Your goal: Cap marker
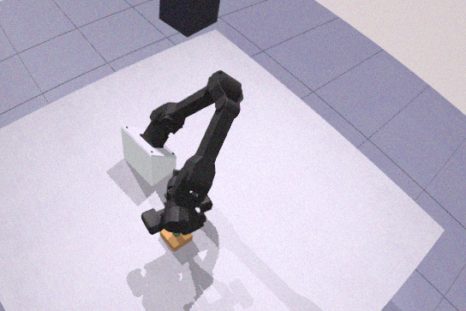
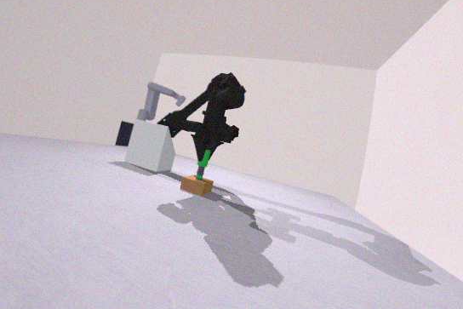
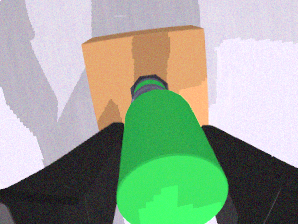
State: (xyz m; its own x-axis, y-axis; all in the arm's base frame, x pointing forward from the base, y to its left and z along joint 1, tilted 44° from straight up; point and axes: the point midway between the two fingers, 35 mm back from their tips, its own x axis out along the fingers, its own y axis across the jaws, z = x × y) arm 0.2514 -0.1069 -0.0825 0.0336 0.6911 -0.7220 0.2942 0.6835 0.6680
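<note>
Now: the marker 2 cm below my gripper tip. Also, from my gripper tip: holder block 7 cm below; then green cap 1 cm above.
</note>
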